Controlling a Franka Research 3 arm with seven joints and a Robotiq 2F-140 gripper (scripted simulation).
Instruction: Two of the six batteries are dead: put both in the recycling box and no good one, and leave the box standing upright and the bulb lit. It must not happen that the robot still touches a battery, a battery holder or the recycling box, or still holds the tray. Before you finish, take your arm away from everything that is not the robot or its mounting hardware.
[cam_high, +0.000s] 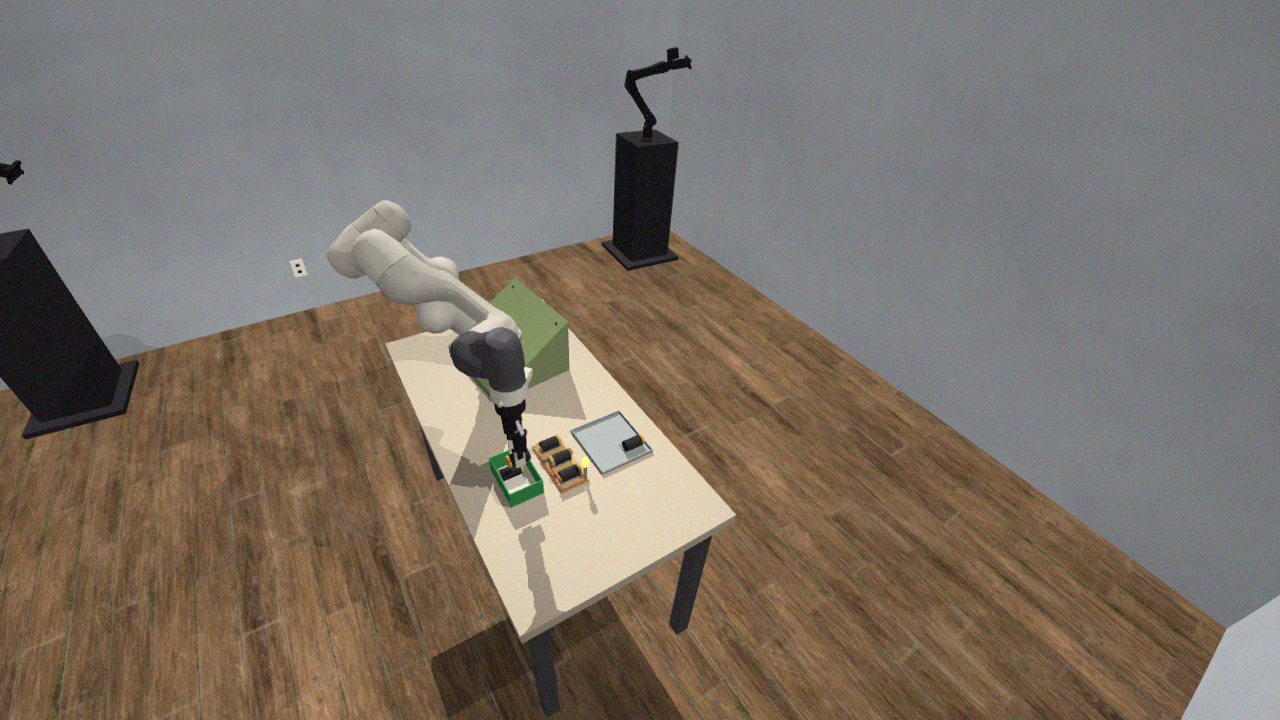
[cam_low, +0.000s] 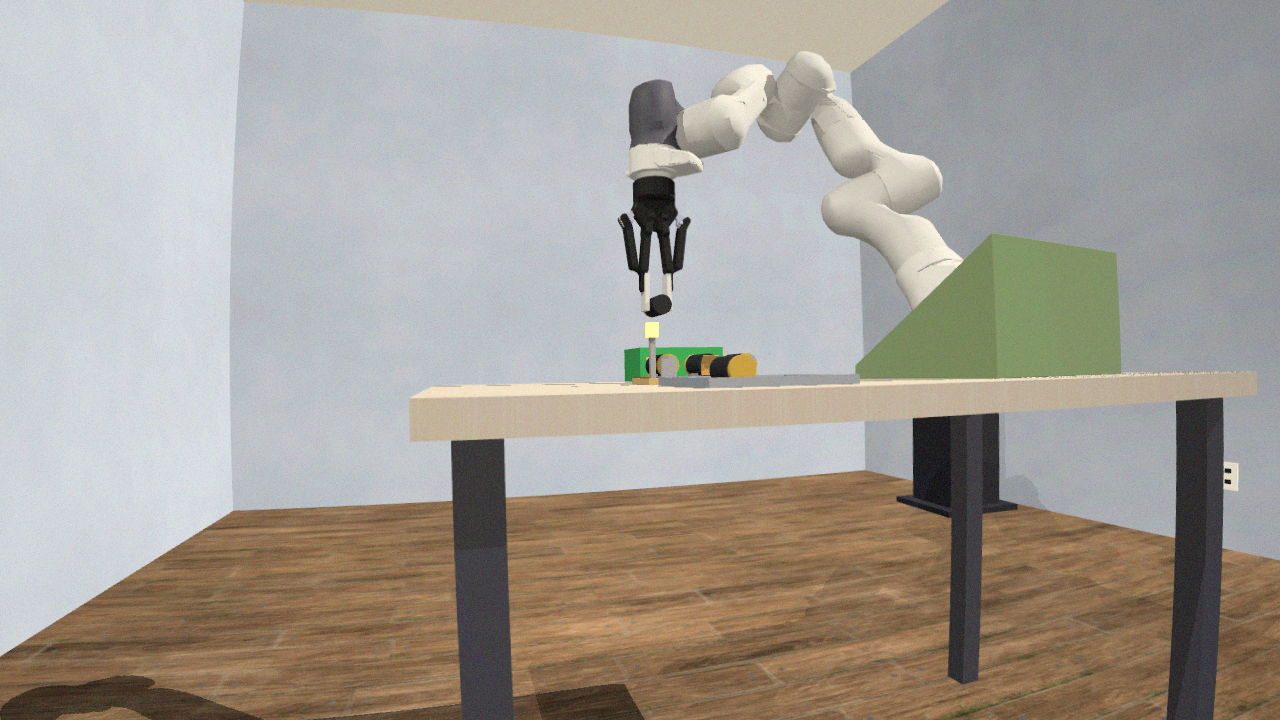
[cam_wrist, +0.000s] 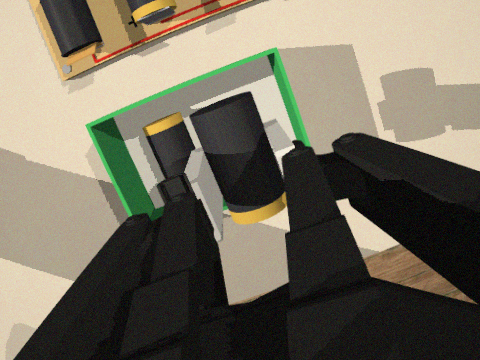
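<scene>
My gripper is now 30 mm past the green recycling box and 140 mm above it. Round my hand: battery holder: 30 mm behind, 130 mm to the left, 150 mm below; grey tray: 50 mm behind, 310 mm to the left, 150 mm below; bulb post: 50 mm ahead, 180 mm to the left, 120 mm below.
</scene>
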